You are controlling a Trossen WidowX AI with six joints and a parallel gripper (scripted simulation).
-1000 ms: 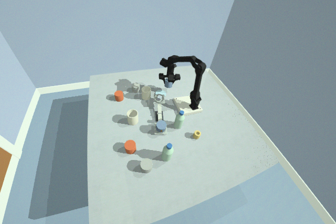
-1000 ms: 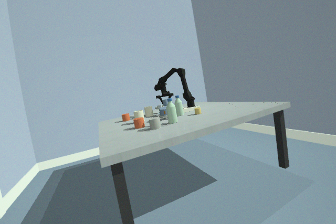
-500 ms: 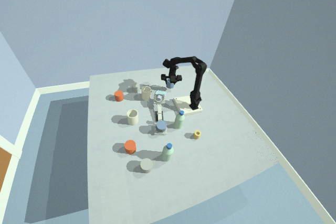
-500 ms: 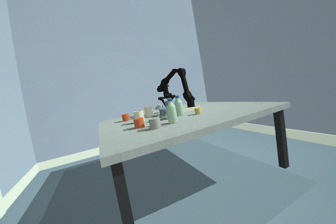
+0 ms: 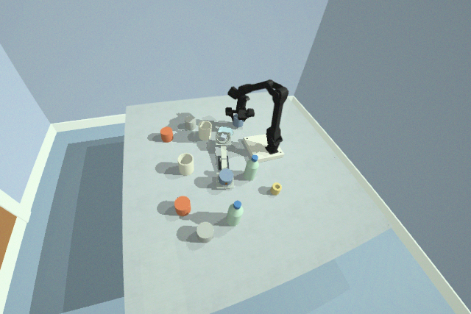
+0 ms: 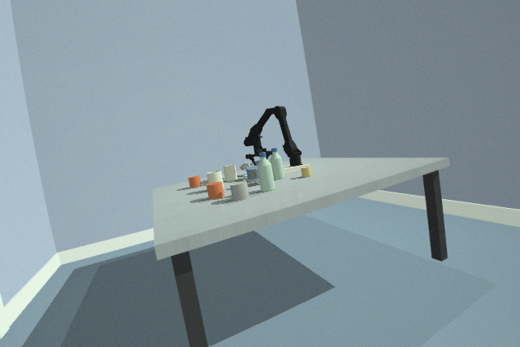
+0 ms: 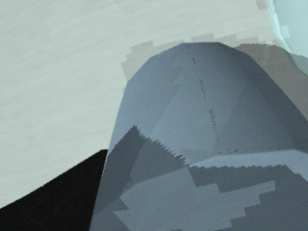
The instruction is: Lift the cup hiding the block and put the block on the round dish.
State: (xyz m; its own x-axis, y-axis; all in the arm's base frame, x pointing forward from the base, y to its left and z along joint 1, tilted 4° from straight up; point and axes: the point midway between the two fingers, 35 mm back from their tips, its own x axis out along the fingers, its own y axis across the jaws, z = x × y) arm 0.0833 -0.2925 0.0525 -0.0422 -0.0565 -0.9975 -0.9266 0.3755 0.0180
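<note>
My gripper tip is now 230 mm short of the balance and 260 mm to the right of it.
</note>
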